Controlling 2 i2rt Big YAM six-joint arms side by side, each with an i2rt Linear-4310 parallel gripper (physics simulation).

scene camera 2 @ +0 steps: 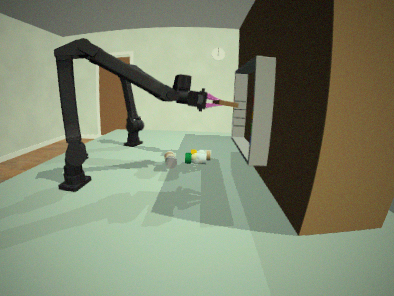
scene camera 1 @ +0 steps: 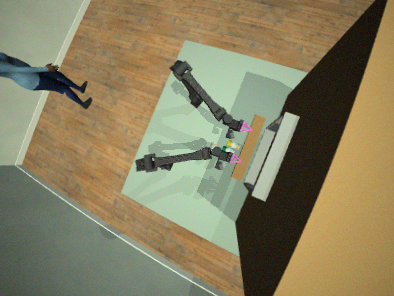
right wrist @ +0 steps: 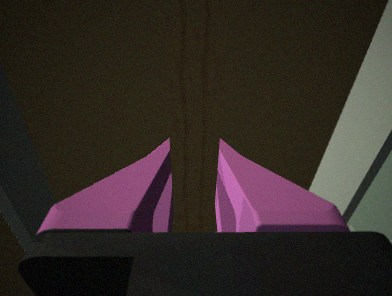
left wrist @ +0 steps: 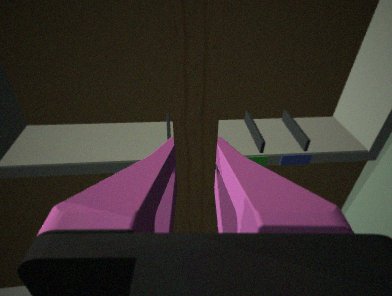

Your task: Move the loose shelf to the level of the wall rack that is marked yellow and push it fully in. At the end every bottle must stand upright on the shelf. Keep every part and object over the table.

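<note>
The loose shelf, a long brown board point(scene camera 1: 250, 145) point(scene camera 2: 230, 104) point(left wrist: 196, 190) point(right wrist: 194, 200), is held in the air in front of the wall rack point(scene camera 1: 276, 157) point(scene camera 2: 265, 112), tilted slightly down toward it. My left gripper point(scene camera 1: 250, 128) point(left wrist: 195, 147) is shut on its upper part in scene camera 1. My right gripper point(scene camera 1: 239, 159) point(scene camera 2: 219, 102) point(right wrist: 194, 148) is shut on its lower part. Bottles lie on the table: a white one point(scene camera 2: 200, 157) with a green cap point(scene camera 2: 188, 158), one partly hidden with a yellow cap point(scene camera 1: 230, 143) point(scene camera 2: 194, 151), and a greyish one point(scene camera 2: 171, 160). The yellow mark is not clear.
The left wrist view shows a rack side with grey ledges point(left wrist: 254, 132) point(left wrist: 296, 131) and green point(left wrist: 258, 160) and blue point(left wrist: 295, 160) marks. The rack hangs on a dark wall point(scene camera 1: 320, 120) point(scene camera 2: 295, 100) beside the pale green table point(scene camera 1: 200, 65) point(scene camera 2: 150, 240).
</note>
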